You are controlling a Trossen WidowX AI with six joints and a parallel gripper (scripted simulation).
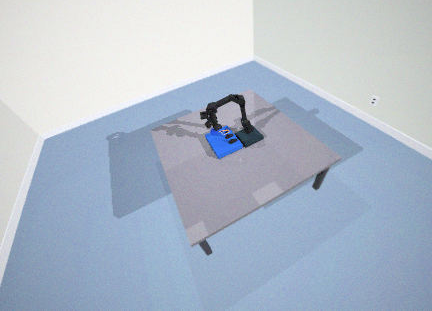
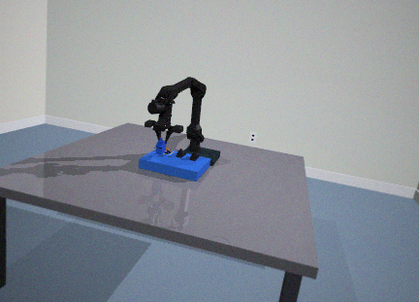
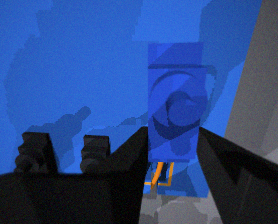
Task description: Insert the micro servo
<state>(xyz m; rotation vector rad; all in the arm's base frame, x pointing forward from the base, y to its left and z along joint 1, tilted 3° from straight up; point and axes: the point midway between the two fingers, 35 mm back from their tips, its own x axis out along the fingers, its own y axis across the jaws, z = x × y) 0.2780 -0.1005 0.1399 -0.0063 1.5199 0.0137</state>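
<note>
The blue deck lies 2 cm ahead of my gripper tip, 7 cm to the left of it and 10 cm below it.
</note>
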